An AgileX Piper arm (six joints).
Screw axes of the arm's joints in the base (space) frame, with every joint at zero. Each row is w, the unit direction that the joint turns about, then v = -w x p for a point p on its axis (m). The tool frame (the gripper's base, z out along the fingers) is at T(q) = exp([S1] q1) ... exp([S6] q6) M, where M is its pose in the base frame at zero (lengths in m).
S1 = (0, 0, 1, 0, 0, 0)
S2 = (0, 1, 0, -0.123, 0, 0)
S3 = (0, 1, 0, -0.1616, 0, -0.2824)
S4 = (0.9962, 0, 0.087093, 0, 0.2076, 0)
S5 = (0, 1, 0, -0.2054, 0, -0.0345)
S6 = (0.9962, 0, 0.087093, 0, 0.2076, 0)
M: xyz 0.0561 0 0.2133 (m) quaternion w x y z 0.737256 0 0.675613 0
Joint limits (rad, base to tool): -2.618..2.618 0..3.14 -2.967..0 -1.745..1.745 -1.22..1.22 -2.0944..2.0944
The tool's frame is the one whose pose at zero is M.
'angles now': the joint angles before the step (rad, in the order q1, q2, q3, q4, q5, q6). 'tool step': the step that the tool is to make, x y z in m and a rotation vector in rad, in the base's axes. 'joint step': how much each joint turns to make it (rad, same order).
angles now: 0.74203 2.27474 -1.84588 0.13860 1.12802 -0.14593
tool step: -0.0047 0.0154 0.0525 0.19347 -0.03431 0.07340
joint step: 0.00642 -0.06109 -0.08200 0.14228 0.00678 -0.10706
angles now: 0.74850 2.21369 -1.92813 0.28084 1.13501 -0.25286
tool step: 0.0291 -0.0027 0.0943 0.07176 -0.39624 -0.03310
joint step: -0.00647 -0.02255 -0.29852 -0.22865 -0.02548 0.03422
